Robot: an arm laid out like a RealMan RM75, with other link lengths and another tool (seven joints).
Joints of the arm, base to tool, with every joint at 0 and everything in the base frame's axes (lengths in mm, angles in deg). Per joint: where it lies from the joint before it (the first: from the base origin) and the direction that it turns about. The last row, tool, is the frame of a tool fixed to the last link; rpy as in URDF.
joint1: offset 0 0 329.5 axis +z
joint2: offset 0 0 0 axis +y
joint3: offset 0 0 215 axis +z
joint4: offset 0 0 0 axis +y
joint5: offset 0 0 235.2 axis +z
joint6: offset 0 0 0 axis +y
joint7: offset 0 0 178.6 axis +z
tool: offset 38 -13 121 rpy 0 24.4 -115.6
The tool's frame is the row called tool.
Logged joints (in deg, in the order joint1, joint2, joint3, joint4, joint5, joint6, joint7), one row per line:
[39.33 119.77 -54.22 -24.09 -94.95 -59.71 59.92]
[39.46 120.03 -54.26 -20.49 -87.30 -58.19 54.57]
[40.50 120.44 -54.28 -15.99 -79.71 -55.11 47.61]
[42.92 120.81 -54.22 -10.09 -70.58 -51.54 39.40]
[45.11 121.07 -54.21 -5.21 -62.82 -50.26 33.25]
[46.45 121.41 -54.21 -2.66 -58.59 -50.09 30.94]
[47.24 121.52 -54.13 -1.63 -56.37 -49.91 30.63]
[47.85 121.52 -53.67 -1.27 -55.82 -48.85 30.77]
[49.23 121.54 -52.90 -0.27 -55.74 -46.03 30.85]
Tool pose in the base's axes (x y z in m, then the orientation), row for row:
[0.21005 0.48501 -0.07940 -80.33 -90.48 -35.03]
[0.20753 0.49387 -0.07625 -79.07 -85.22 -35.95]
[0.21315 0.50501 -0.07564 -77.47 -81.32 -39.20]
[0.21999 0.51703 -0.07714 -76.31 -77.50 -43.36]
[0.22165 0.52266 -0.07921 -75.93 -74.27 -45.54]
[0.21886 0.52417 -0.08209 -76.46 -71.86 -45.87]
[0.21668 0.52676 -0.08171 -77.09 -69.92 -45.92]
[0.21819 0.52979 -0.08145 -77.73 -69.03 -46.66]
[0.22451 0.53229 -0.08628 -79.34 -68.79 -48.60]
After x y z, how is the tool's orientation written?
As a rotation vector, in degrees.
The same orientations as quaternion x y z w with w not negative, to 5 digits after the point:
[-0.56813 -0.63991 -0.24775 0.45428]
[-0.56746 -0.61159 -0.25800 0.48722]
[-0.56100 -0.58888 -0.28387 0.50785]
[-0.55595 -0.56462 -0.31590 0.52185]
[-0.55587 -0.54372 -0.33339 0.53313]
[-0.56159 -0.52781 -0.33691 0.54085]
[-0.56756 -0.51477 -0.33808 0.54643]
[-0.57193 -0.50792 -0.34332 0.54502]
[-0.58057 -0.50337 -0.35563 0.53206]

